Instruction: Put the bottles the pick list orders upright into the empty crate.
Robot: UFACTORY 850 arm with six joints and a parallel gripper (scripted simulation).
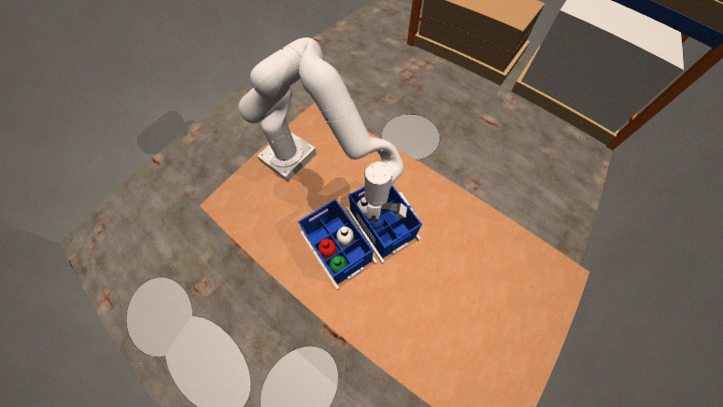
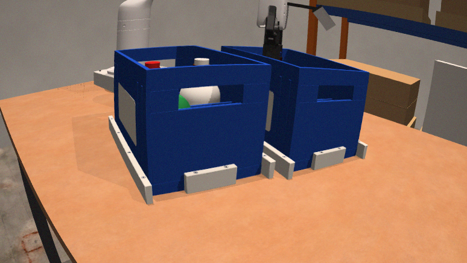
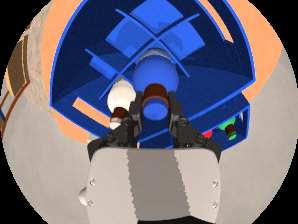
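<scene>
Now: the blue-label bottle 70 mm below my hand. Also, from my hand: white-label bottle (60 mm behind, 120 mm to the right, 90 mm below); then green bottle (10 mm behind, 240 mm to the right, 90 mm below); then red bottle (90 mm behind, 210 mm to the right, 90 mm below).
</scene>
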